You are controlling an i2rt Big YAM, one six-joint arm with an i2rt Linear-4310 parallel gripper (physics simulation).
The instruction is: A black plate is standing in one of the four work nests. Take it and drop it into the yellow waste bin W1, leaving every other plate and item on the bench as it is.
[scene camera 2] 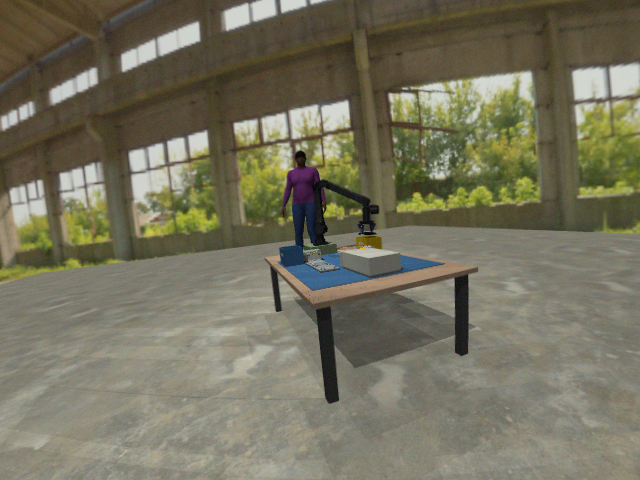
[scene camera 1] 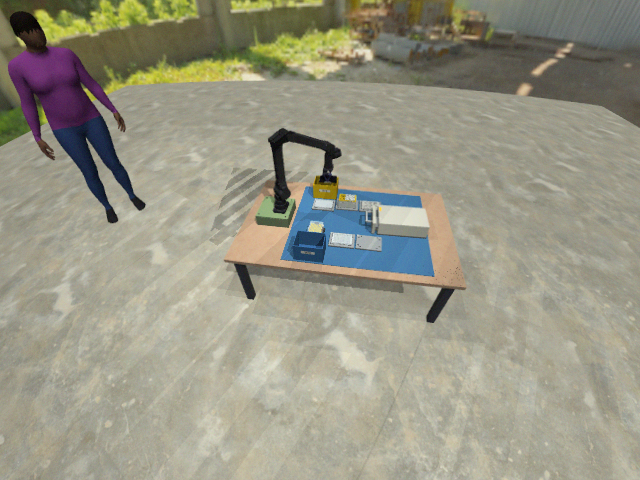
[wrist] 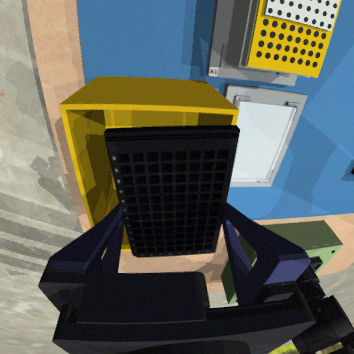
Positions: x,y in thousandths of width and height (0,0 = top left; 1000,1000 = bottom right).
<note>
I see my gripper (wrist: 490,586) and a black plate (wrist: 487,516).
</note>
